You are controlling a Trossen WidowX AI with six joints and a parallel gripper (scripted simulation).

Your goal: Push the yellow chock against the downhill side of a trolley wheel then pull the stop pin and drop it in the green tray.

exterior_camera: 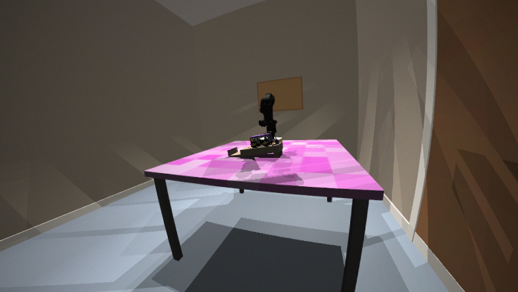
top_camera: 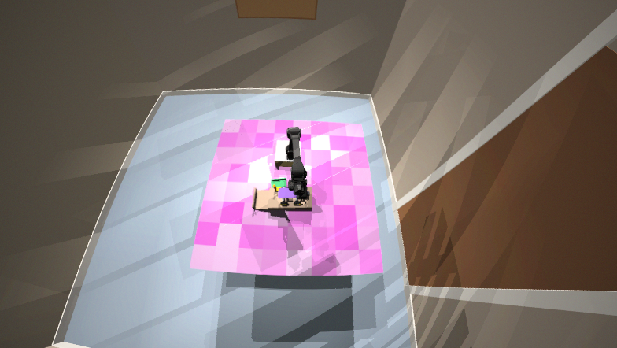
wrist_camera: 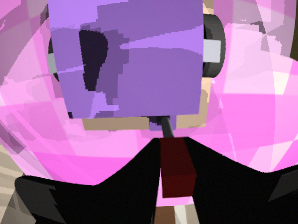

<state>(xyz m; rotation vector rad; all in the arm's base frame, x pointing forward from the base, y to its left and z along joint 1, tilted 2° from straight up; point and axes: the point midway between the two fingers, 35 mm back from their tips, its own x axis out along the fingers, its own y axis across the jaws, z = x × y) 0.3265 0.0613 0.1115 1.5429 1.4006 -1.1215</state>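
The green tray is 130 mm behind my gripper tip, 180 mm to the right of it and 170 mm below it. Round my gripper tip: red-headed stop pin: right at my gripper tip; then purple trolley: 10 mm ahead, 100 mm to the right, 50 mm below; then ramp: 10 mm ahead, 100 mm to the right, 110 mm below.
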